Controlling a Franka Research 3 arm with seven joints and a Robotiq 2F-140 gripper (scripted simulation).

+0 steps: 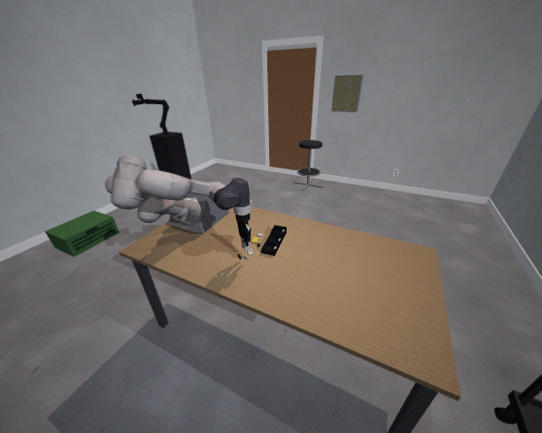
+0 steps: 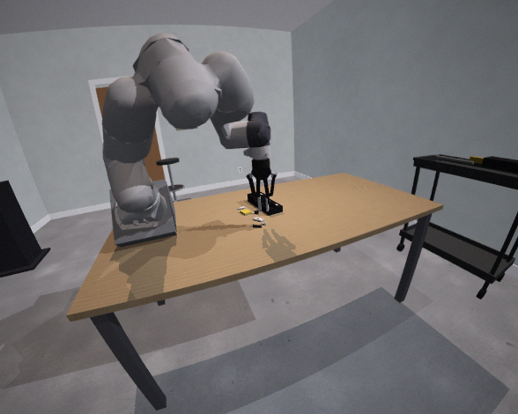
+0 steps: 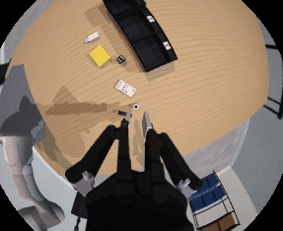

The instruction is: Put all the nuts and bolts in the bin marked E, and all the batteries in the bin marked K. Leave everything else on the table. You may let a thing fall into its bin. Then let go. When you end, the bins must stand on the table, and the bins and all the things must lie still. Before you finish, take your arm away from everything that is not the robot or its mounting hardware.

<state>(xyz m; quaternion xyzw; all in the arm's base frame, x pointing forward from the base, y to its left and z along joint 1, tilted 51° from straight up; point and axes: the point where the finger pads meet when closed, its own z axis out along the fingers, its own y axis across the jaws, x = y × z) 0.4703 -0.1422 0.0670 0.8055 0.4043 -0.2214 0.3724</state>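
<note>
Now: the dark piece 40 mm behind my hand, 10 mm to the right of it and 100 mm below it. Round my hand: yellow piece (30 mm behind, 170 mm to the left, 100 mm below); then white spotted card (60 mm to the left, 100 mm below).
</note>
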